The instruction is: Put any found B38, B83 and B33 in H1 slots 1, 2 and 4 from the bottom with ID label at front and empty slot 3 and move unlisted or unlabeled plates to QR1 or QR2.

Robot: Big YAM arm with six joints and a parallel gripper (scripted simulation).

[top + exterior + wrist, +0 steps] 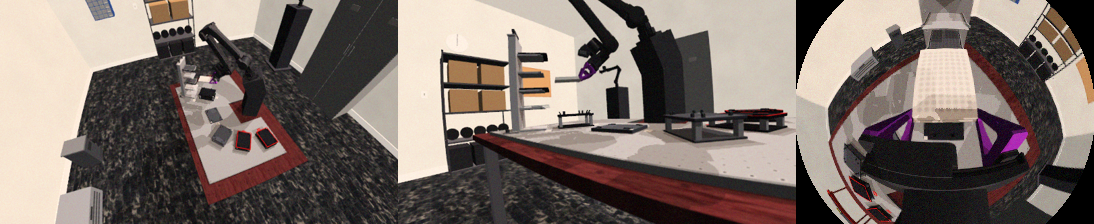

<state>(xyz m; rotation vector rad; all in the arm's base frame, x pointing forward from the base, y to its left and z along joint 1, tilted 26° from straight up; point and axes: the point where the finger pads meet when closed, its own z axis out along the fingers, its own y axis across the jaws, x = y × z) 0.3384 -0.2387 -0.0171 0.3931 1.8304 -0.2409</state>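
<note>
The white plate is 5 cm ahead of my hand and 2 cm to the right of it. Also, from my hand: dark plate 19 cm ahead, 11 cm above, 9 cm to the right.
</note>
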